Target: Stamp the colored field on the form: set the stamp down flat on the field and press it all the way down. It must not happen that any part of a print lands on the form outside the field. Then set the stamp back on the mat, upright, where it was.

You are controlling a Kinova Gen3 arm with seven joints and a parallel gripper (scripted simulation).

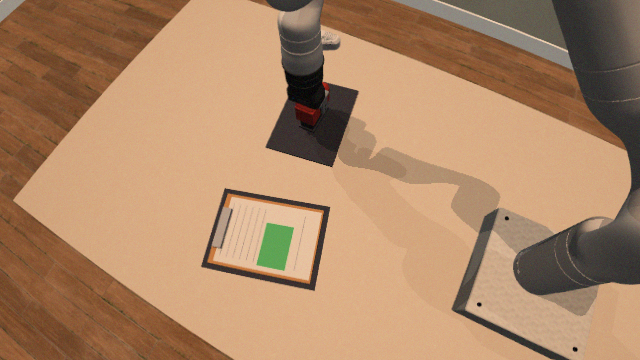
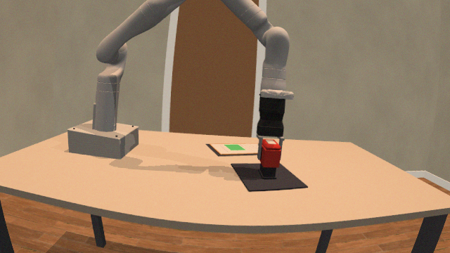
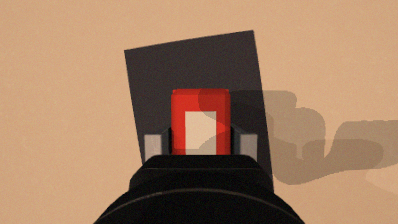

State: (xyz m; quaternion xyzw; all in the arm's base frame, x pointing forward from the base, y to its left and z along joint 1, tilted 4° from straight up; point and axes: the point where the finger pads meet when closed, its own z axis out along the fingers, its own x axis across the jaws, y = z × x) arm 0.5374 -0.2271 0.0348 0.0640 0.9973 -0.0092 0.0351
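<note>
Now: the red stamp 20 mm below my hand. From my hand the other things lie so: clipboard 10 mm ahead, 320 mm to the left, 70 mm below.
</note>
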